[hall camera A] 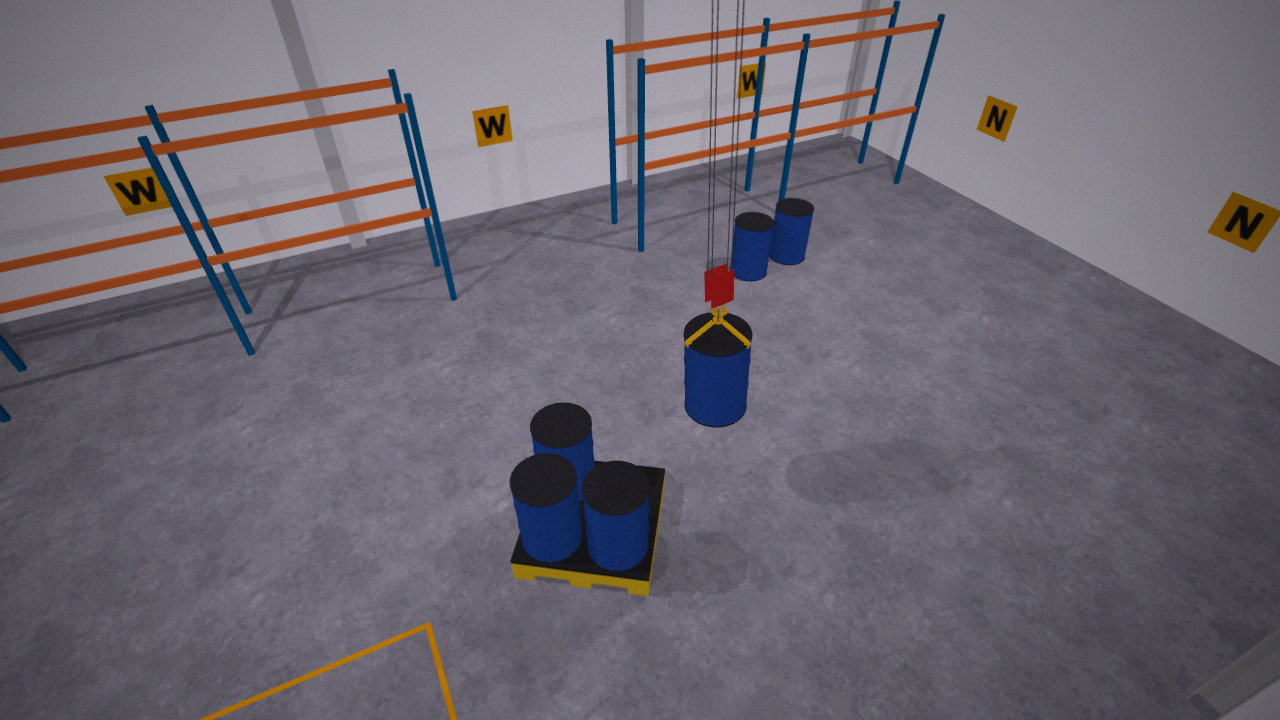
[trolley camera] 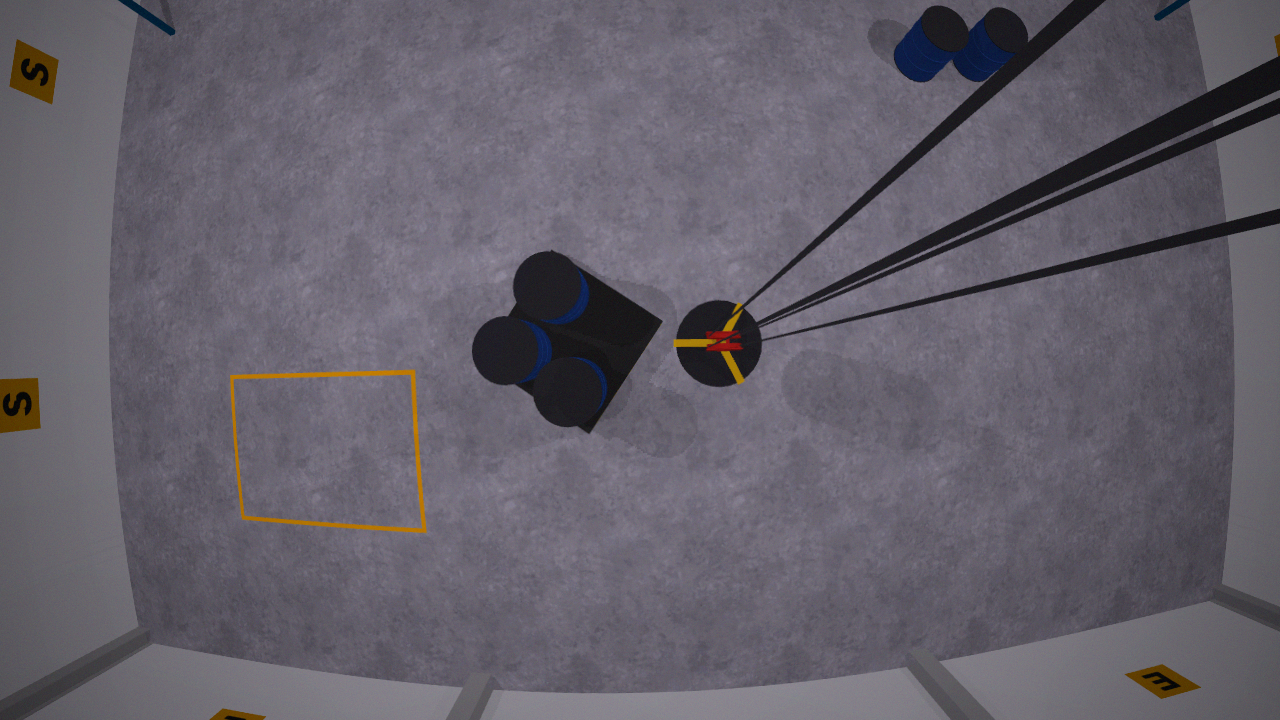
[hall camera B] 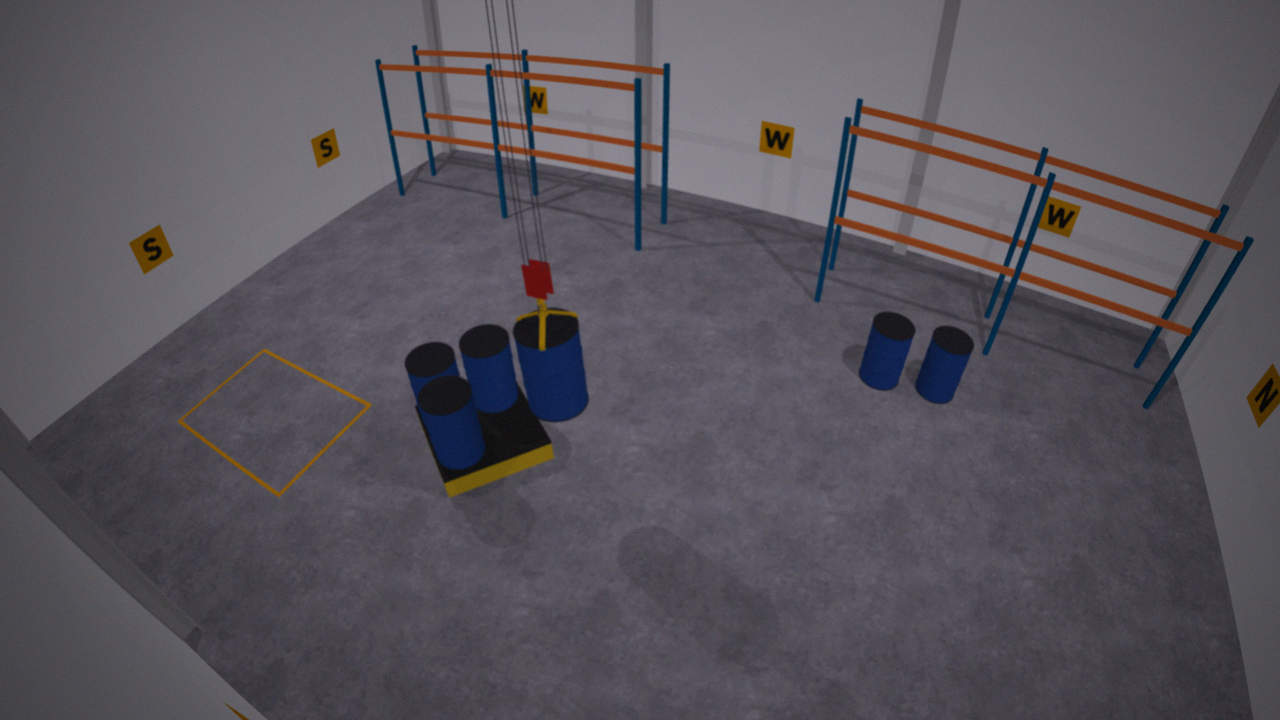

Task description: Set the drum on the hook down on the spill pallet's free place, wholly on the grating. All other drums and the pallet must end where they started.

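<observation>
The blue drum hangs upright from the hook in the air. My gripper, a yellow three-armed lifter under the red hook block, is shut on its black top rim. The spill pallet has black grating and yellow sides. Three blue drums stand on it, one beside the bare corner, the others lower in hall camera A. In the trolley view the hung drum is right of the bare corner, with a gap between. Its height is hard to tell.
Two blue drums stand together near a blue and orange rack. A second rack stands along the same W wall. An orange floor outline lies left of the pallet.
</observation>
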